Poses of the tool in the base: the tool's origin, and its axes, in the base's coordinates. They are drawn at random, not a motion.
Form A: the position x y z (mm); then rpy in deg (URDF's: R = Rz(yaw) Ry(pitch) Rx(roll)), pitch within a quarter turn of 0, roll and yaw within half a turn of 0.
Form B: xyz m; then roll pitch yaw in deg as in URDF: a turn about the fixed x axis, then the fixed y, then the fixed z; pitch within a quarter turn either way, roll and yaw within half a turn. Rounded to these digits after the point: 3 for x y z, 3 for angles.
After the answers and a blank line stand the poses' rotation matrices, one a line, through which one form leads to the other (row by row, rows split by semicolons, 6 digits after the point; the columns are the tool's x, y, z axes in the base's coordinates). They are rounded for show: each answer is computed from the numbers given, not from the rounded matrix.
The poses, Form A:
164 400 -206 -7.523 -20.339 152.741
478 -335 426 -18.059 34.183 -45.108
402 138 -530 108.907 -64.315 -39.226
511 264 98 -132.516 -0.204 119.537
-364 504 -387 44.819 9.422 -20.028
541 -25 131 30.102 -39.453 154.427
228 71 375 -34.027 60.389 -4.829
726 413 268 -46.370 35.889 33.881
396 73 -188 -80.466 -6.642 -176.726
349 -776 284 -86.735 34.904 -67.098
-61 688 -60 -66.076 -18.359 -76.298
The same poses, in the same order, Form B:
0.164 0.400 -0.206 -7.523 -20.339 152.741
0.478 -0.335 0.426 -18.059 34.183 -45.108
0.402 0.138 -0.530 108.907 -64.315 -39.226
0.511 0.264 0.098 -132.516 -0.204 119.537
-0.364 0.504 -0.387 44.819 9.422 -20.028
0.541 -0.025 0.131 30.102 -39.453 154.427
0.228 0.071 0.375 -34.027 60.389 -4.829
0.726 0.413 0.268 -46.370 35.889 33.881
0.396 0.073 -0.188 -80.466 -6.642 -176.726
0.349 -0.776 0.284 -86.735 34.904 -67.098
-0.061 0.688 -0.060 -66.076 -18.359 -76.298

-0.833522 -0.494523 0.246350; 0.429458 -0.860451 -0.274208; 0.347574 -0.122761 0.929582
0.583849 0.550616 0.596609; -0.586054 0.794392 -0.159633; -0.561838 -0.256444 0.786495
0.335755 -0.865360 -0.372049; -0.274089 0.288133 -0.917527; 0.901191 0.410038 -0.140443
-0.492982 0.586674 -0.642481; 0.870032 0.335441 -0.361281; 0.003560 -0.737084 -0.675792
0.926851 0.351346 -0.132304; -0.337859 0.626921 -0.702012; -0.163705 0.695360 0.699768
-0.696504 -0.085964 0.712385; 0.333305 -0.917953 0.215105; 0.635445 0.387263 0.668010
0.492355 -0.415007 0.765085; -0.041595 0.866787 0.496941; -0.869400 -0.276495 0.409505
0.672588 -0.736914 -0.067697; 0.451637 0.336295 0.826396; -0.586217 -0.586398 0.559005
-0.991667 -0.104422 0.075449; -0.056728 -0.171877 -0.983484; 0.115665 -0.979568 0.164521
0.319152 -0.169850 0.932359; -0.755464 0.548406 0.358504; -0.572203 -0.818781 0.046709
0.224816 0.462181 0.857815; -0.922091 -0.183658 0.340614; 0.314970 -0.867559 0.384884

